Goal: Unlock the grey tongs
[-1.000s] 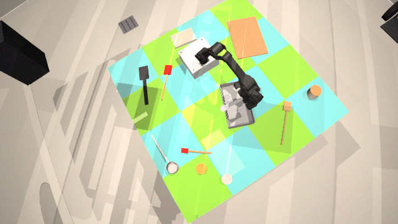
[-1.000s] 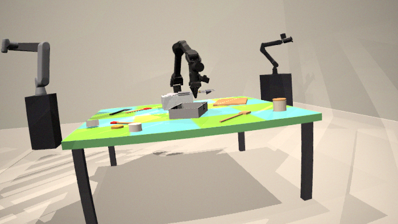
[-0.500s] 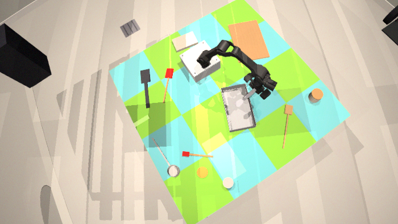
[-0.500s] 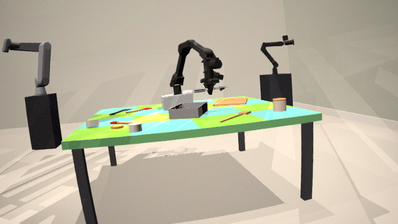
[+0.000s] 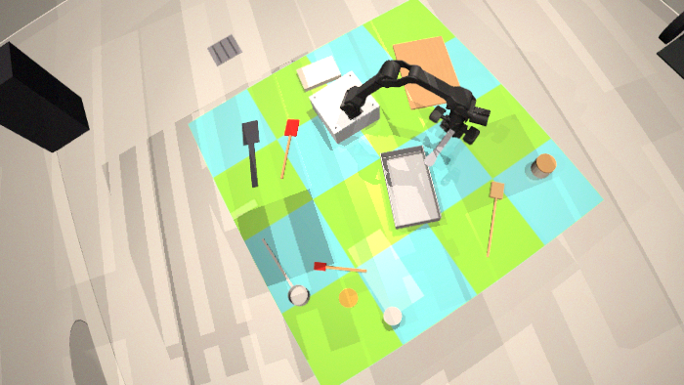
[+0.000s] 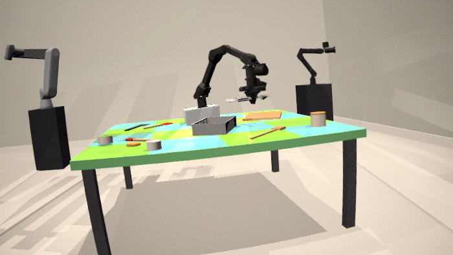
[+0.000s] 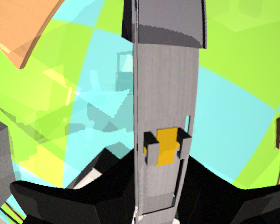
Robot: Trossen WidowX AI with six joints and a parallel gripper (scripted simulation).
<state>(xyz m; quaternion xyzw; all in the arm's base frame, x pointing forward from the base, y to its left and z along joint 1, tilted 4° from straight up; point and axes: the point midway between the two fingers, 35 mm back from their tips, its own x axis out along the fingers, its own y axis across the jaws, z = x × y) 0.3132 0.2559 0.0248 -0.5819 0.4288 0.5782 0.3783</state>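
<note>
Now: gripper tip 350 mm past the wooden board, 160 mm to the right of it and 110 mm above it. Round my gripper tip: jar 290 mm ahead, 270 mm to the left, 80 mm below; red spatula 540 mm to the right, 390 mm behind, 110 mm below; grey roasting tin 230 mm to the right, 90 mm below, 60 mm ahead.
</note>
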